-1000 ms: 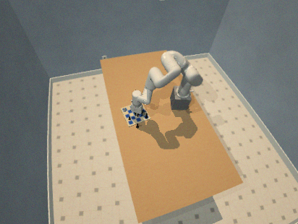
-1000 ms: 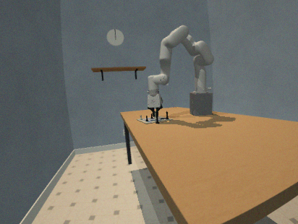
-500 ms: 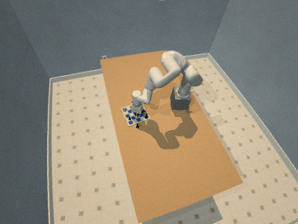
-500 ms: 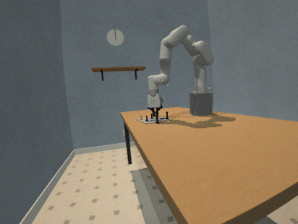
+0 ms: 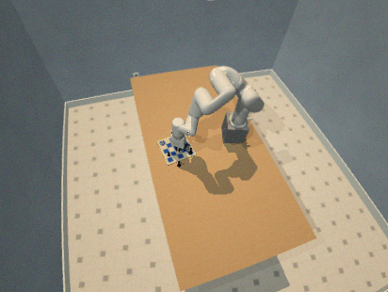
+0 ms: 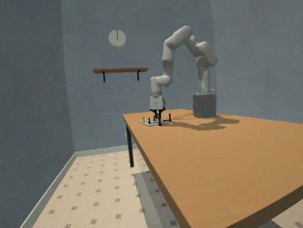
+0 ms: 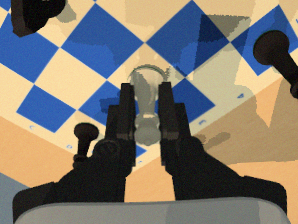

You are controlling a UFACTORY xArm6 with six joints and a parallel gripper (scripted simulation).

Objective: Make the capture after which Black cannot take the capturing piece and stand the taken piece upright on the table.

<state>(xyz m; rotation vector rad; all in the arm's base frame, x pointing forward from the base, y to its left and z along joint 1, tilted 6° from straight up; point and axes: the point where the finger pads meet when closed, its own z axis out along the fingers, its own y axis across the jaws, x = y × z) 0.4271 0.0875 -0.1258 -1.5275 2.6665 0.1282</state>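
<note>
Right now my hand is 1 cm above the white piece. The rest, counted from my hand: black piece (7 cm ahead, 2 cm to the left, 2 cm below); chessboard (5 cm below, 4 cm to the right, 1 cm ahead).
</note>
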